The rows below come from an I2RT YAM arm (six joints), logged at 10 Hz.
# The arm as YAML. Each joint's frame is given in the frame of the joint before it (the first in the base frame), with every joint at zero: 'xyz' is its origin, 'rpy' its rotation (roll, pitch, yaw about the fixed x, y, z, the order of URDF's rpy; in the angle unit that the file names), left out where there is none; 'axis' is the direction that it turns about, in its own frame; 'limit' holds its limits. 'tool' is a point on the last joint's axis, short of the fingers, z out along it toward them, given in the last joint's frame.
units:
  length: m
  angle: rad
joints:
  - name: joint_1
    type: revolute
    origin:
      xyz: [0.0, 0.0, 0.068]
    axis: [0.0, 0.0, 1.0]
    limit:
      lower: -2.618
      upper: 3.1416
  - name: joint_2
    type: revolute
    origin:
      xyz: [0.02, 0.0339, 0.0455]
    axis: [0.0, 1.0, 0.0]
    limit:
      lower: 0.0
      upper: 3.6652
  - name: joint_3
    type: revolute
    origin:
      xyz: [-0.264, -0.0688, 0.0]
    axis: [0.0, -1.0, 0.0]
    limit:
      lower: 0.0
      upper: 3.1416
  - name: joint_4
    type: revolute
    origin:
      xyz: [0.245, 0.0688, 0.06]
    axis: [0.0, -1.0, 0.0]
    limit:
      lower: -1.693
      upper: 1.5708
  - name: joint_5
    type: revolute
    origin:
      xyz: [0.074, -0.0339, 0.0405]
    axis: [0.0, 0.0, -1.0]
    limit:
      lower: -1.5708
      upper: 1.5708
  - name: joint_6
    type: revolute
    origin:
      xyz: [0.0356, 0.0, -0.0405]
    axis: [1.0, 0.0, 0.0]
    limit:
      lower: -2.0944
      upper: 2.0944
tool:
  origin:
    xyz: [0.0, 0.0, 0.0]
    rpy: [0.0, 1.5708, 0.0]
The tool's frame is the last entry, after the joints.
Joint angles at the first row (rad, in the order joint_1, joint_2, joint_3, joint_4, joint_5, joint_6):
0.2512 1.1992 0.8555 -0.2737 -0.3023 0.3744
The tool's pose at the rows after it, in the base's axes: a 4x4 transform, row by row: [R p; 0 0 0 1], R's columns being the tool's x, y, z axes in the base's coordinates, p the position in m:
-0.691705 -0.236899 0.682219 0.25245; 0.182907 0.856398 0.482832 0.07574; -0.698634 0.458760 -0.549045 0.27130; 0 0 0 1
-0.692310 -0.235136 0.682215 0.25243; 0.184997 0.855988 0.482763 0.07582; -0.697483 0.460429 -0.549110 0.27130; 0 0 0 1
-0.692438 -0.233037 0.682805 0.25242; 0.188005 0.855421 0.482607 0.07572; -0.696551 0.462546 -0.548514 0.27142; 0 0 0 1
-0.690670 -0.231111 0.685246 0.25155; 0.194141 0.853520 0.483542 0.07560; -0.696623 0.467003 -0.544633 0.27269; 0 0 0 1
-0.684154 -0.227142 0.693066 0.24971; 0.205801 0.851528 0.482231 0.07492; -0.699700 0.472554 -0.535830 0.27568; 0 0 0 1
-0.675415 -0.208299 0.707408 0.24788; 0.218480 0.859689 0.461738 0.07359; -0.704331 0.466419 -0.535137 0.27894; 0 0 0 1
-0.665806 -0.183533 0.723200 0.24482; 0.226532 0.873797 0.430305 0.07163; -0.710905 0.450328 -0.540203 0.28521; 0 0 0 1
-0.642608 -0.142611 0.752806 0.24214; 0.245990 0.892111 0.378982 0.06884; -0.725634 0.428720 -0.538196 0.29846; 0 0 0 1
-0.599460 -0.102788 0.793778 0.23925; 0.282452 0.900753 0.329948 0.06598; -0.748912 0.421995 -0.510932 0.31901; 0 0 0 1
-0.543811 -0.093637 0.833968 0.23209; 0.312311 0.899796 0.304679 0.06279; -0.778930 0.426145 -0.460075 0.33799; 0 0 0 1
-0.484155 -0.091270 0.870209 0.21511; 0.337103 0.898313 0.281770 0.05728; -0.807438 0.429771 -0.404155 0.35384; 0 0 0 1
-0.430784 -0.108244 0.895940 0.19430; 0.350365 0.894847 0.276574 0.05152; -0.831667 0.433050 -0.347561 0.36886; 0 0 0 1
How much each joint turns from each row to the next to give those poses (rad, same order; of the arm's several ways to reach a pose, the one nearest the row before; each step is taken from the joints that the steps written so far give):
0.0000 0.0000 0.0000 0.0046 -0.0004 0.0000
0.0004 0.0000 0.0000 0.0000 0.0004 0.0027
-0.0004 -0.0004 -0.0001 0.0004 0.0000 0.0030
0.0004 -0.0053 0.0001 -0.0004 0.0000 0.0065
-0.0004 -0.0123 0.0003 -0.0008 0.0030 0.0103
0.0000 -0.0122 0.0042 -0.0107 0.0245 0.0084
0.0004 -0.0171 0.0157 -0.0328 0.0358 0.0023
0.0000 -0.0183 0.0393 -0.0469 0.0584 0.0092
0.0000 -0.0202 0.0572 -0.0393 0.0583 0.0232
-0.0004 -0.0371 0.0339 -0.0103 0.0344 0.0149
0.0000 -0.0736 0.0054 -0.0156 0.0312 0.0092
0.0000 -0.0820 0.0057 -0.0263 0.0115 -0.0008

